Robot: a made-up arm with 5 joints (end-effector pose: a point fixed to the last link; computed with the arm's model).
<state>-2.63 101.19 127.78 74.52 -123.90</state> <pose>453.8 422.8 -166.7 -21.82 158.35 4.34</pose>
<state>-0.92 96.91 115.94 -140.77 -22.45</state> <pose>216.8 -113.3 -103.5 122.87 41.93 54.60</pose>
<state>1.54 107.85 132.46 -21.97 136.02</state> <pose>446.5 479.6 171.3 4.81 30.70 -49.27</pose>
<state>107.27 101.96 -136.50 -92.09 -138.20</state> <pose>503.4 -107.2 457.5 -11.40 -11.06 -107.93</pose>
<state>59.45 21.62 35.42 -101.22 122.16</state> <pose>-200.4 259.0 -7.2 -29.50 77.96 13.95</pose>
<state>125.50 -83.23 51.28 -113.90 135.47</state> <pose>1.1 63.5 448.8 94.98 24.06 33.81</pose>
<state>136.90 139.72 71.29 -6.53 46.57</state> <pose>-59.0 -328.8 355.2 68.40 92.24 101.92</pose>
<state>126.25 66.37 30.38 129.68 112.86</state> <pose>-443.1 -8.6 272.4 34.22 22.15 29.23</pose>
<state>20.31 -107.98 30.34 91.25 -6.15</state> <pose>-458.3 167.1 284.5 -20.69 20.53 -15.69</pose>
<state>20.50 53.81 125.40 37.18 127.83</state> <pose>333.5 80.4 -502.2 -18.90 112.58 -118.96</pose>
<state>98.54 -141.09 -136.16 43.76 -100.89</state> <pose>405.6 530.6 113.4 -84.41 67.18 -36.02</pose>
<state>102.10 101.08 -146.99 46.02 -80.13</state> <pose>271.2 -252.5 529.0 9.95 52.48 30.01</pose>
